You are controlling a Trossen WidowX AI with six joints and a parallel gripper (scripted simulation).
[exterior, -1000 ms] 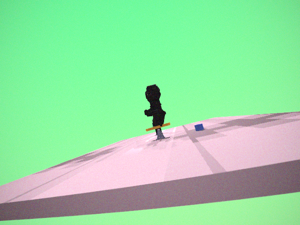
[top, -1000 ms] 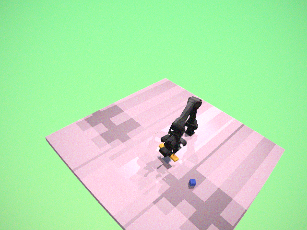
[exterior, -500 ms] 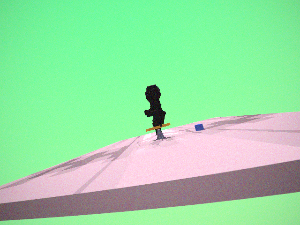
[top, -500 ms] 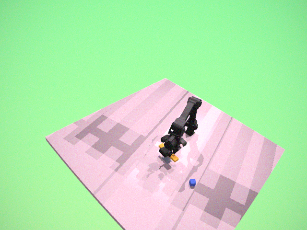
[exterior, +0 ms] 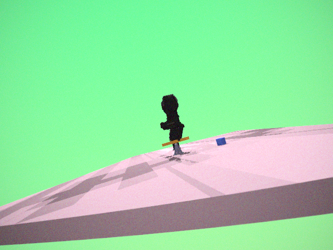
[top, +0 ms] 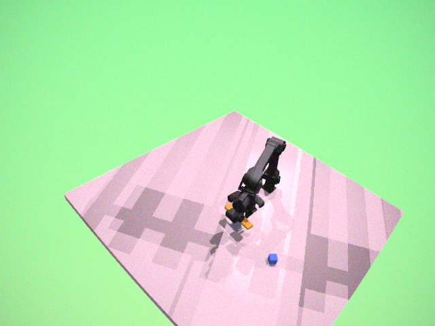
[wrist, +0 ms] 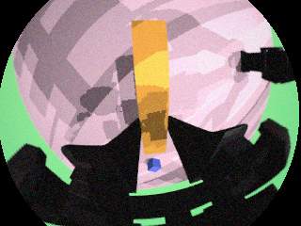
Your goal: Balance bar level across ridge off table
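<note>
Now: gripper tip 30 mm to the left of the orange bar. The rest, counted from my gripper tip: small blue cube (210 mm to the left, 60 mm below, 20 mm ahead).
</note>
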